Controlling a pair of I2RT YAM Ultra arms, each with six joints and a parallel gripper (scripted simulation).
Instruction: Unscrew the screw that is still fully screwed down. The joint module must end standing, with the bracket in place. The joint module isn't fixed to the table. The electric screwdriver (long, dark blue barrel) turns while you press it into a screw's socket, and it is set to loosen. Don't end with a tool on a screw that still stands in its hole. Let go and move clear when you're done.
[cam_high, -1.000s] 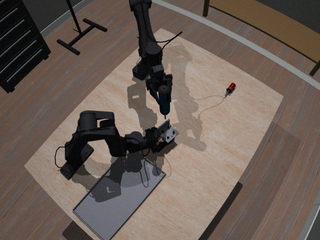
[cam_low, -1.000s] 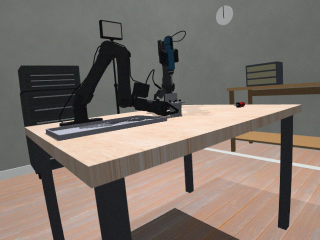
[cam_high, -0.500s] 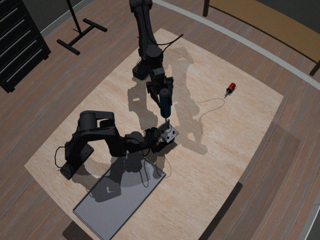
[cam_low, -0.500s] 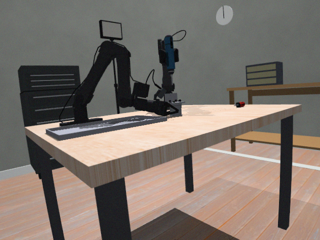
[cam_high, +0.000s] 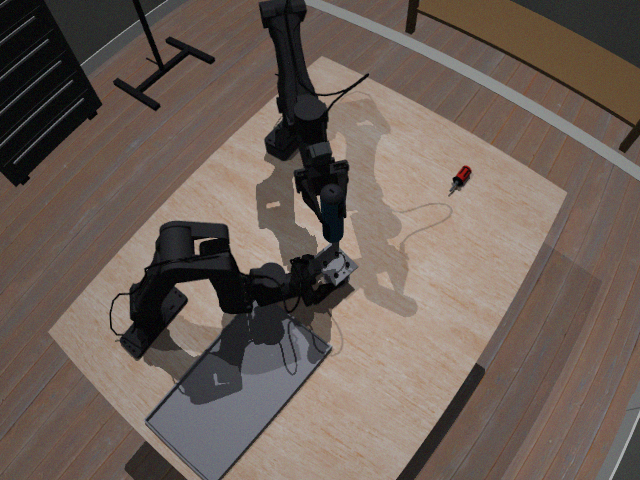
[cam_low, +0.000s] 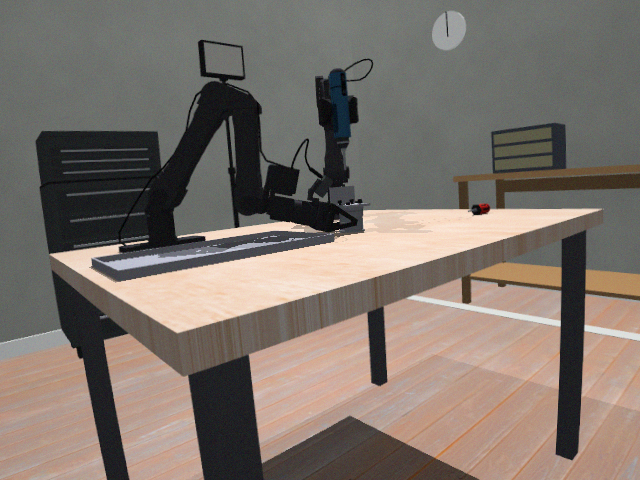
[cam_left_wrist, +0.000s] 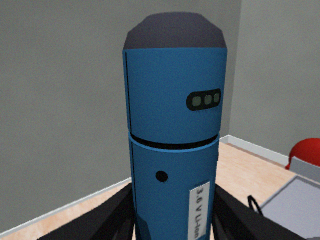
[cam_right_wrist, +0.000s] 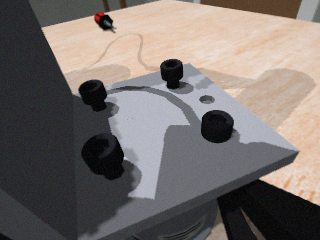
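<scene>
Right now my right hand is 5 cm below the grey bracket. The rest, counted from my right hand: shallow grey tray 5 cm behind, 35 cm to the right, 2 cm below; then small red-handled screwdriver 15 cm ahead, 41 cm to the left, 1 cm below.
</scene>
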